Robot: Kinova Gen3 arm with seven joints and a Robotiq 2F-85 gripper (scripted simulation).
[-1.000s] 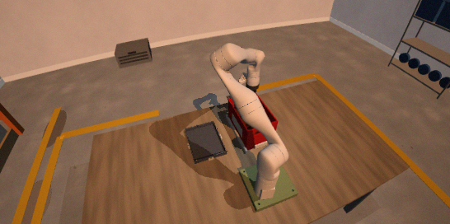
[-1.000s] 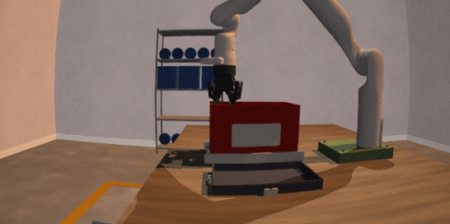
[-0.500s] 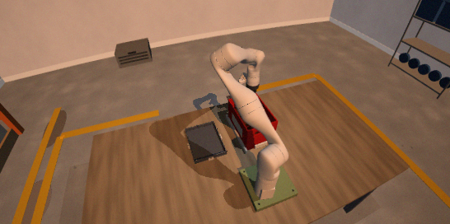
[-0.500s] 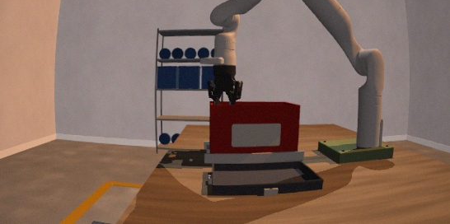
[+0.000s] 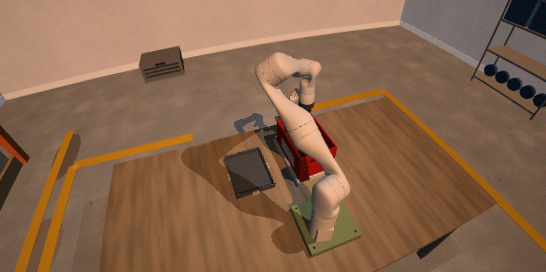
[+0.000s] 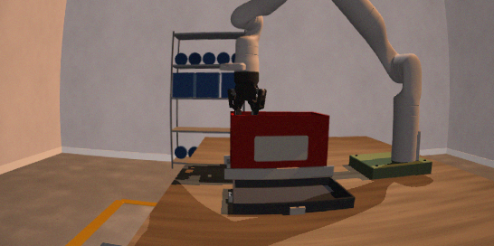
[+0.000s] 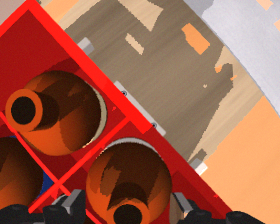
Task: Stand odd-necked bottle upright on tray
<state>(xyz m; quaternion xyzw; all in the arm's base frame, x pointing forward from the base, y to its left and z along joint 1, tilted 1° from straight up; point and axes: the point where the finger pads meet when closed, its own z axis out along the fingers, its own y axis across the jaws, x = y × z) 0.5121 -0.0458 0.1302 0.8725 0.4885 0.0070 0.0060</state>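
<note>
Right now my hand is 100 mm past the red crate, 70 mm above it and 20 mm to the right of it. The rest, counted from my hand: dark tray: 310 mm to the left, 150 mm behind, 140 mm below.
</note>
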